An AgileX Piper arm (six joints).
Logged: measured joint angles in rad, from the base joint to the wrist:
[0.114 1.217 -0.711 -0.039 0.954 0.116]
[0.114 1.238 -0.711 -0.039 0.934 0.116]
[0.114 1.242 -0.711 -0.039 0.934 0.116]
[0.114 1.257 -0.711 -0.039 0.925 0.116]
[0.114 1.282 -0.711 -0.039 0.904 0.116]
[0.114 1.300 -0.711 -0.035 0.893 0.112]
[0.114 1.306 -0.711 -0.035 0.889 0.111]
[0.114 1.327 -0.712 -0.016 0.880 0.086]
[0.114 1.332 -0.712 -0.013 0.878 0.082]
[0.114 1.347 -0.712 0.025 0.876 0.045]
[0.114 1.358 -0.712 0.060 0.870 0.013]
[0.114 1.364 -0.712 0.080 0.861 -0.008]
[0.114 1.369 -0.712 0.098 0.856 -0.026]
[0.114 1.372 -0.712 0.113 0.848 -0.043]
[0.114 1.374 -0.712 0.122 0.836 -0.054]
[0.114 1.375 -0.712 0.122 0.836 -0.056]
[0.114 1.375 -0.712 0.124 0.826 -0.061]
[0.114 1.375 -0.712 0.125 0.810 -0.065]
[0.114 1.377 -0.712 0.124 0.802 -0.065]
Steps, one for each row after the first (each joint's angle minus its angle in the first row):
[0.000 0.021 0.000 0.000 -0.020 0.000]
[0.000 0.025 0.000 0.000 -0.020 0.000]
[0.000 0.040 0.000 0.000 -0.029 0.000]
[0.000 0.065 0.000 0.000 -0.050 0.000]
[0.000 0.083 0.000 0.004 -0.061 -0.004]
[0.000 0.089 0.000 0.004 -0.065 -0.005]
[0.000 0.110 -0.001 0.023 -0.074 -0.030]
[0.000 0.115 -0.001 0.026 -0.076 -0.034]
[0.000 0.130 -0.001 0.064 -0.078 -0.071]
[0.000 0.141 -0.001 0.099 -0.084 -0.103]
[0.000 0.147 -0.001 0.119 -0.093 -0.124]
[0.000 0.152 -0.001 0.137 -0.098 -0.142]
[0.000 0.155 -0.001 0.152 -0.106 -0.159]
[0.000 0.157 -0.001 0.161 -0.118 -0.170]
[0.000 0.158 -0.001 0.161 -0.118 -0.172]
[0.000 0.158 -0.001 0.163 -0.128 -0.177]
[0.000 0.158 -0.001 0.164 -0.144 -0.181]
[0.000 0.160 -0.001 0.163 -0.152 -0.181]

